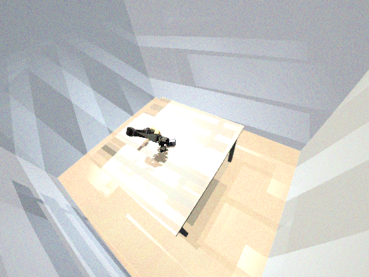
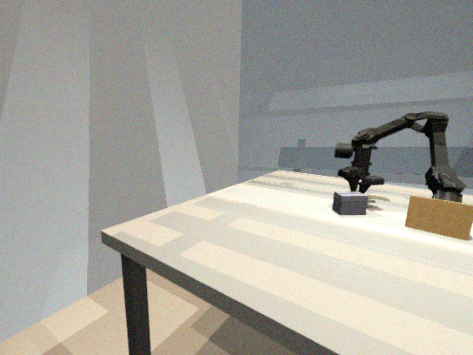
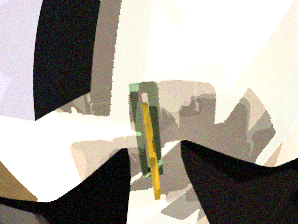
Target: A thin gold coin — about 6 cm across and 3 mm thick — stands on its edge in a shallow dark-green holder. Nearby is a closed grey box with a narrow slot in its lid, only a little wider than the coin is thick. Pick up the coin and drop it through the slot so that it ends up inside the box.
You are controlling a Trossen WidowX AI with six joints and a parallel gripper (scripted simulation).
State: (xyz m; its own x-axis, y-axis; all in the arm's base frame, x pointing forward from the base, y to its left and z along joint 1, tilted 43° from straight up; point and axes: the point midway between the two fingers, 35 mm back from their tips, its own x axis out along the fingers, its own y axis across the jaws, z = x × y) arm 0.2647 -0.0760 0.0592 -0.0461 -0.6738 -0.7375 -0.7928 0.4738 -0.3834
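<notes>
Now: the gold coin 1 cm below my gripper tip.
</notes>
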